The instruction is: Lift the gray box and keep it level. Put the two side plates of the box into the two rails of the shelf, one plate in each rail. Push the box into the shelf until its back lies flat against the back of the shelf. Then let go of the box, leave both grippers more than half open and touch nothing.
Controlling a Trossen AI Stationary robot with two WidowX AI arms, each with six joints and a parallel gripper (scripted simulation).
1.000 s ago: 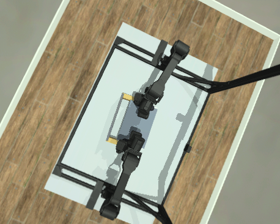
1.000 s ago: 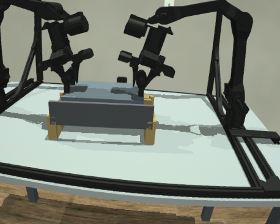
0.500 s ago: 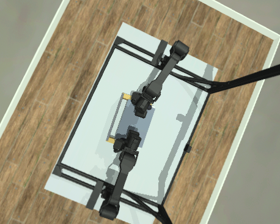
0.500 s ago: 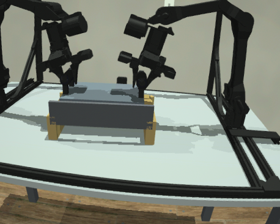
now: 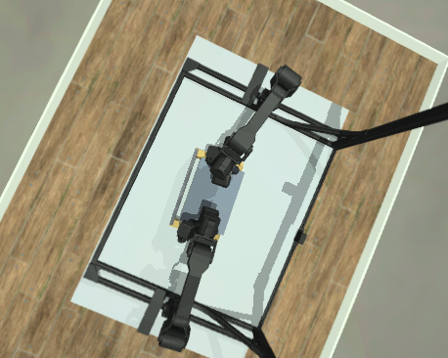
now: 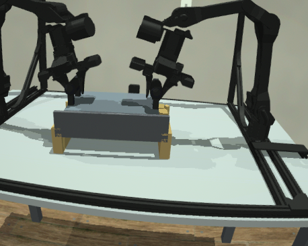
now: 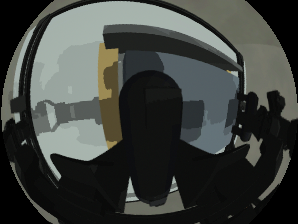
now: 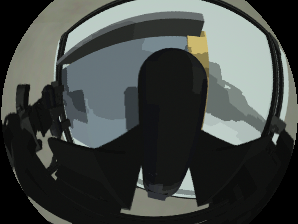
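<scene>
Right now the gray box is 120 mm to the left of my right hand, 50 mm below it and 10 mm behind it. Round my right hand: gray back plate 130 mm to the left, 100 mm ahead, 80 mm below.
The gray box is 1 cm ahead of my left hand, 12 cm to the right of it and 5 cm below it. Round my left hand: gray back plate: 13 cm ahead, 11 cm to the right, 7 cm below.
</scene>
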